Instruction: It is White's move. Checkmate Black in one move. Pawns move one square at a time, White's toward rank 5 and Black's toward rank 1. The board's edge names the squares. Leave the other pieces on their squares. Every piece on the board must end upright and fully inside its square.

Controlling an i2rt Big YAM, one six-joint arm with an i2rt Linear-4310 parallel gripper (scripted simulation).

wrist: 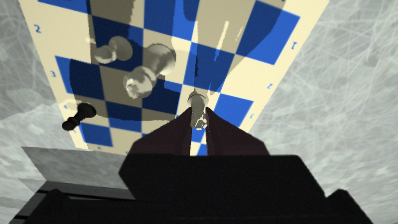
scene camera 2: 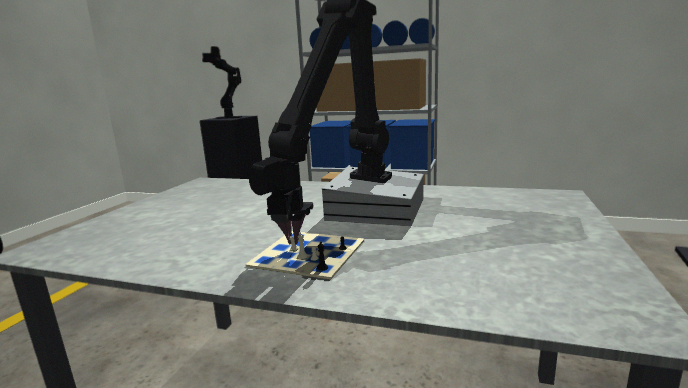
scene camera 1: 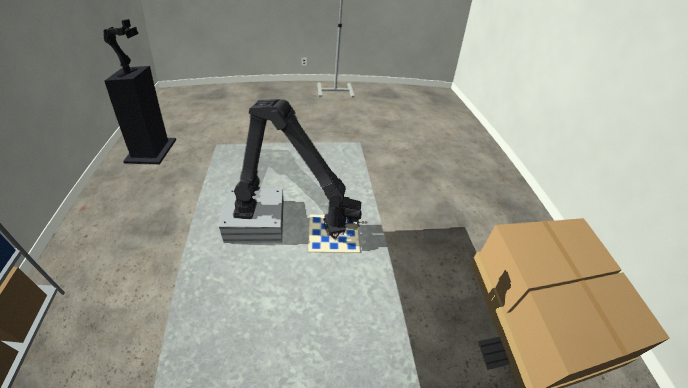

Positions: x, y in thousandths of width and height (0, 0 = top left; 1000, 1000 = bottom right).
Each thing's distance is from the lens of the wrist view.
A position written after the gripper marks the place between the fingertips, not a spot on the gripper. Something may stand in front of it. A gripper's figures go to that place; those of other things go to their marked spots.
gripper (wrist: 499, 502): 0.13 m
white pawn (wrist: 300, 212): 0.13 m
